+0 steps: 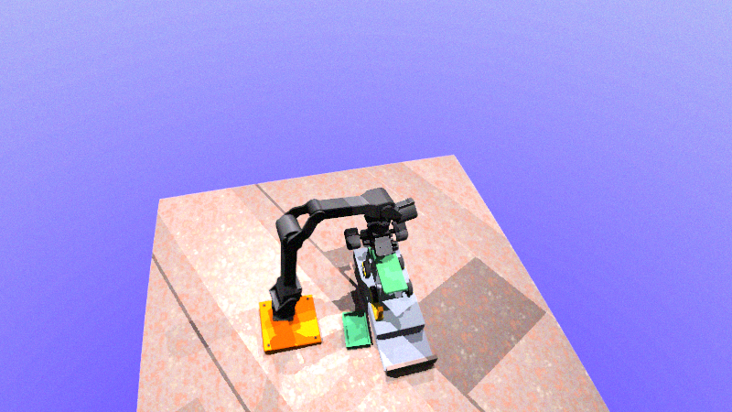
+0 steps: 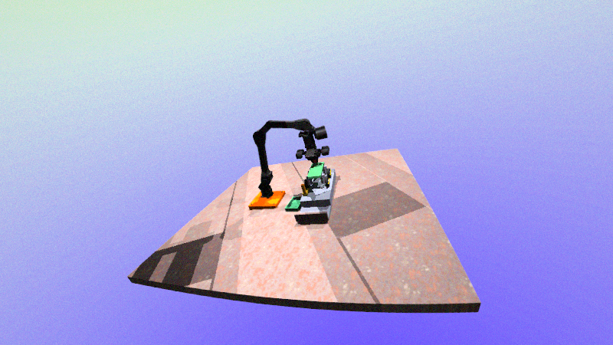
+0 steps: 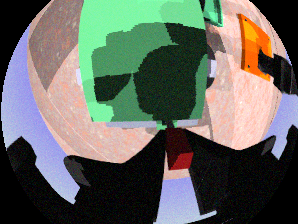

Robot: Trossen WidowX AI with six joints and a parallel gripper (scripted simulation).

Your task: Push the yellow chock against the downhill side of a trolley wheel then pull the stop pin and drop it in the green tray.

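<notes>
Now: gripper tip 70 mm past the green tray, 220 mm to the left of it and 160 mm above it. Also, from my gripper tip: red-headed stop pin (right at my gripper tip); yellow chock (190 mm to the right, 60 mm below); trolley (40 mm ahead, 90 mm to the right, 30 mm below).
</notes>
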